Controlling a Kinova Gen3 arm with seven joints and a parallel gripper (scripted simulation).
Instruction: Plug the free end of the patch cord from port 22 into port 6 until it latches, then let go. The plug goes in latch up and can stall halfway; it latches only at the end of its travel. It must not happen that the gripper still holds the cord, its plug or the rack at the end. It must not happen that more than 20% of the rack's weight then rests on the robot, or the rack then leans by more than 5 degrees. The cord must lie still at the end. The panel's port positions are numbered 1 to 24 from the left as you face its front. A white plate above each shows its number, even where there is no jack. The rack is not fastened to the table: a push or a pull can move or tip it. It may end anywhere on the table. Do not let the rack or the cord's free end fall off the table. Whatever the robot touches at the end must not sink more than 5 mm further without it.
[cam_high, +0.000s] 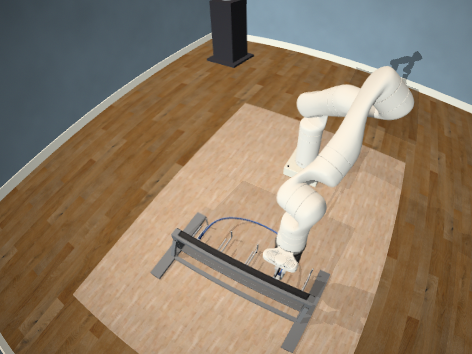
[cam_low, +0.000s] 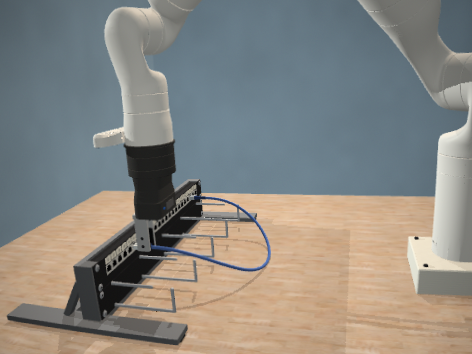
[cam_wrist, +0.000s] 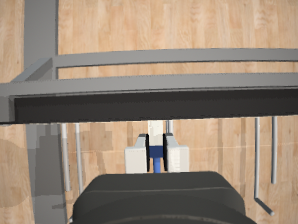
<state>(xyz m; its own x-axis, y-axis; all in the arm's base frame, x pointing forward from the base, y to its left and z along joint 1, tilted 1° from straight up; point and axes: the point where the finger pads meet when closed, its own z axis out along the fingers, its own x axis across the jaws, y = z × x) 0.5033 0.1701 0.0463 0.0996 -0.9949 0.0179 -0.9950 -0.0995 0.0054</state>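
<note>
Now: hand 10 mm short of the white plug and 10 mm above it.
</note>
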